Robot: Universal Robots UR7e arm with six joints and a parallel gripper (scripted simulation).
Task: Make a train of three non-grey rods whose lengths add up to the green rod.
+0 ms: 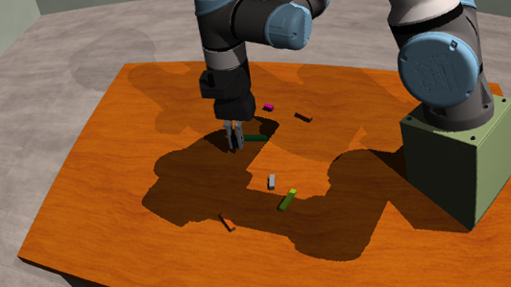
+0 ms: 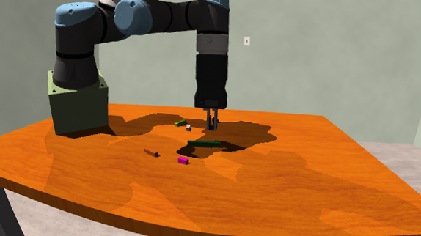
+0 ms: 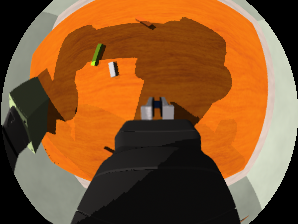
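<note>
My hand is 40 mm to the left of the green rod, 40 mm above it and 10 mm past it. The rest, counted from my hand: magenta rod 140 mm to the right, 40 mm below, 40 mm behind; blue rod 10 mm below; grey rod 80 mm behind, 70 mm to the left, 40 mm below.
</note>
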